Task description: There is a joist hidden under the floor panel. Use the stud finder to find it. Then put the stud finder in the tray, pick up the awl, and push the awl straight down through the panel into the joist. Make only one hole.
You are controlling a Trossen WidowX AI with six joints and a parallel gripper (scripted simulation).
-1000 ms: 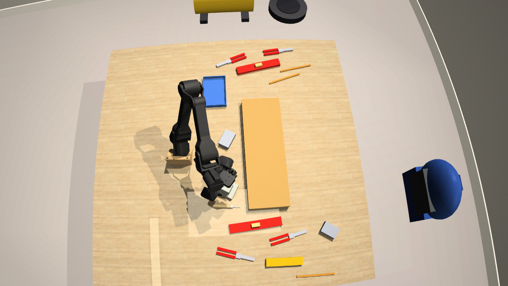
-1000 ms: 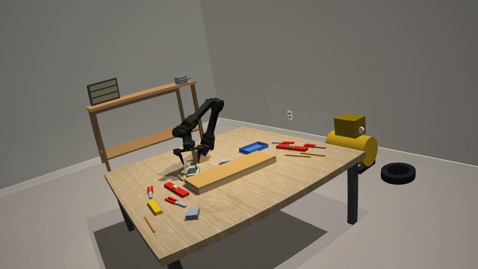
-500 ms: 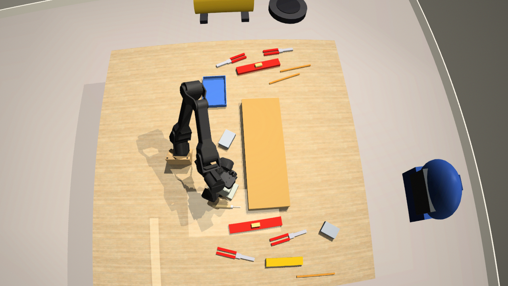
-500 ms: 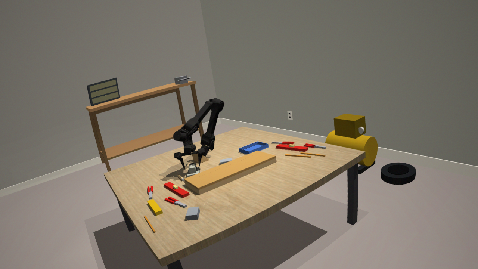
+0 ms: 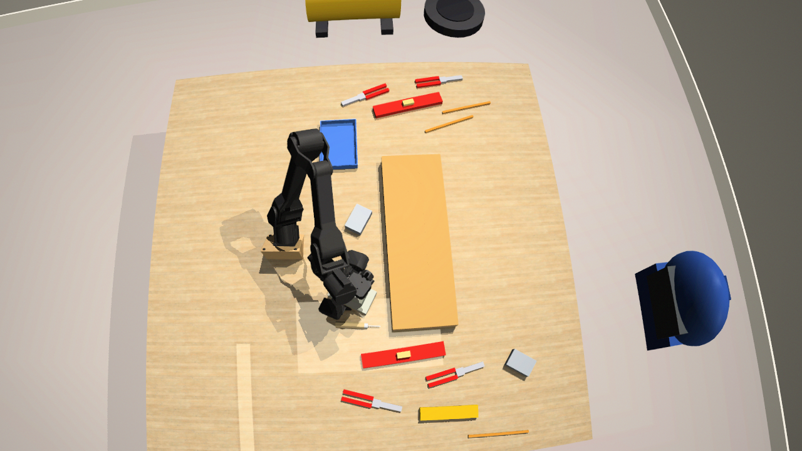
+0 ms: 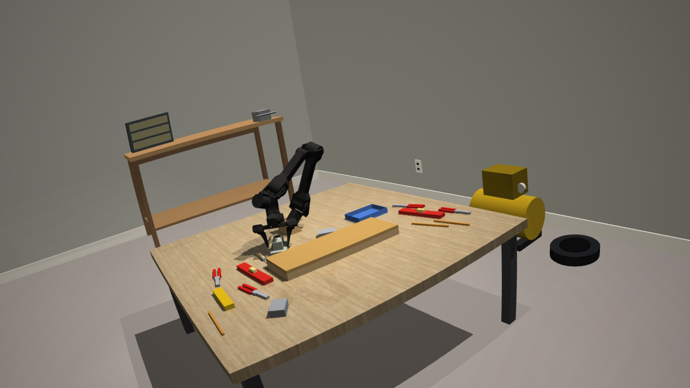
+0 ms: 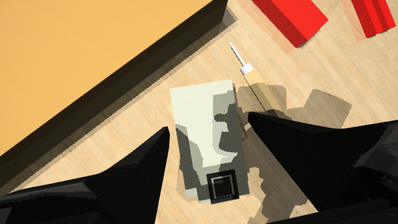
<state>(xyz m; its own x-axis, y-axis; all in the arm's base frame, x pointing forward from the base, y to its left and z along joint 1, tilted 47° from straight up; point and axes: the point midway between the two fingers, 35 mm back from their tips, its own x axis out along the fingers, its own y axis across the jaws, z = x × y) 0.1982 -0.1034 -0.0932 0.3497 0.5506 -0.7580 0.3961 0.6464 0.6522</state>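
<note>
My gripper tip is now 20 mm short of the awl, 80 mm to the left of it and 20 mm above it. The rest, counted from my gripper tip: yellow block 260 mm ahead, 320 mm to the right, 20 mm below; stud finder 30 mm behind, 10 mm to the left, 10 mm above; blue tray 90 mm behind, 480 mm to the left, 20 mm below.
</note>
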